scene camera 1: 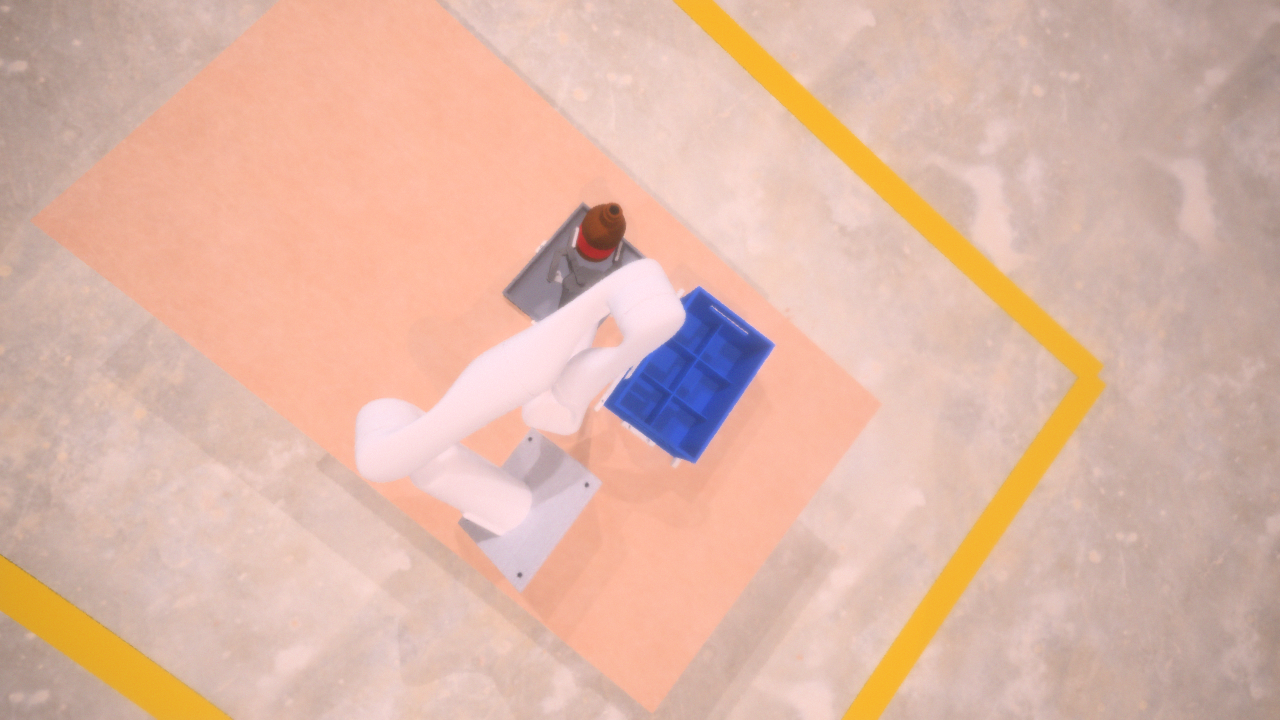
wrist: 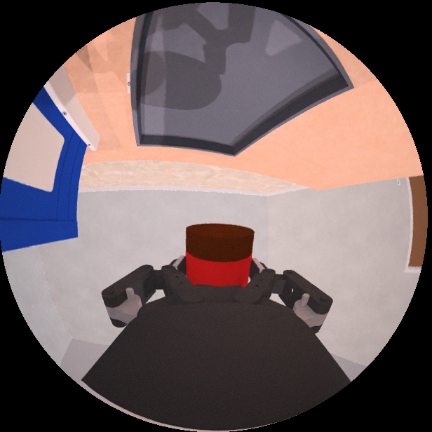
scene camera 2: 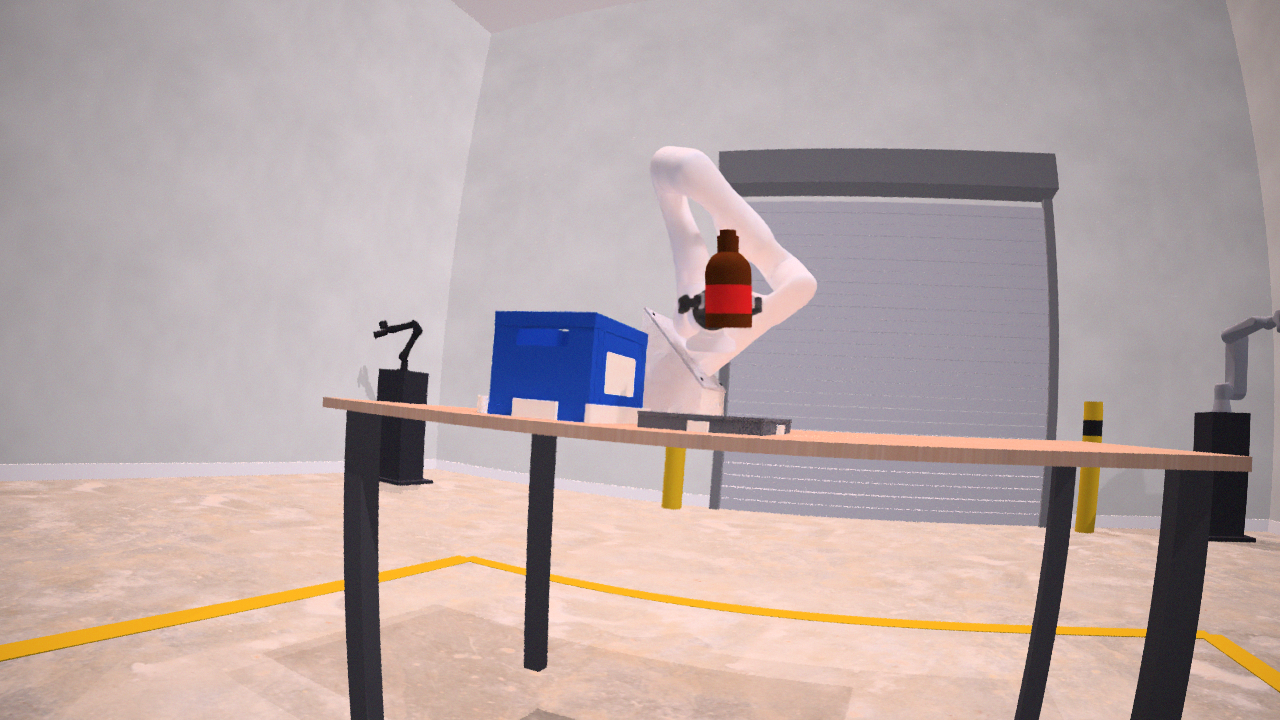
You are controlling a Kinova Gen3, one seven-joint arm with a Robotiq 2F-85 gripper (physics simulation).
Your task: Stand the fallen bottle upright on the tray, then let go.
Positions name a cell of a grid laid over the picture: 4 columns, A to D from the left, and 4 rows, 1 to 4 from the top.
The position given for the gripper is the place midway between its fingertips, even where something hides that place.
The gripper shows in scene camera 1 (B2), in the wrist view (C3) and in scene camera 2 (C2). A brown bottle shows in scene camera 1 (B2), in the wrist view (C3) and in scene camera 2 (C2).
